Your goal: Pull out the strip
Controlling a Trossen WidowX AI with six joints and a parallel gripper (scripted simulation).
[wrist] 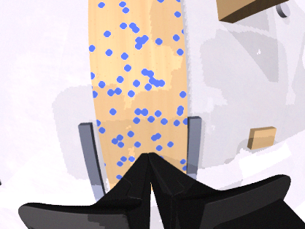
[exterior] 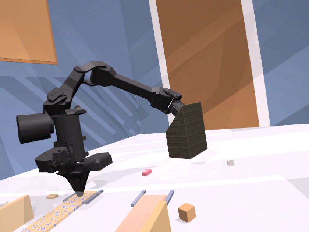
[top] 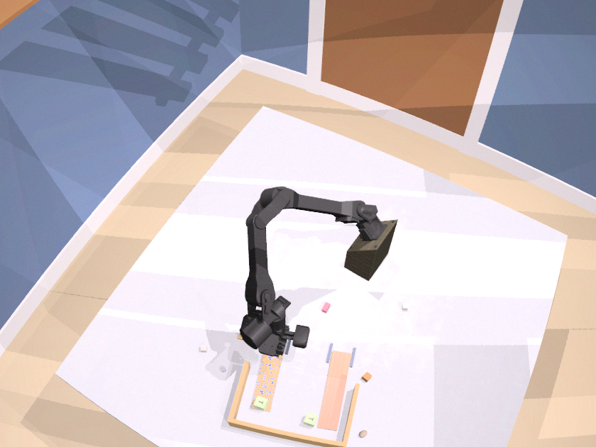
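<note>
Now: gripper tip 18 cm past the pink block and 6 cm to the right of it. Round my gripper tip: orange cube: 28 cm to the left, 5 cm behind.
</note>
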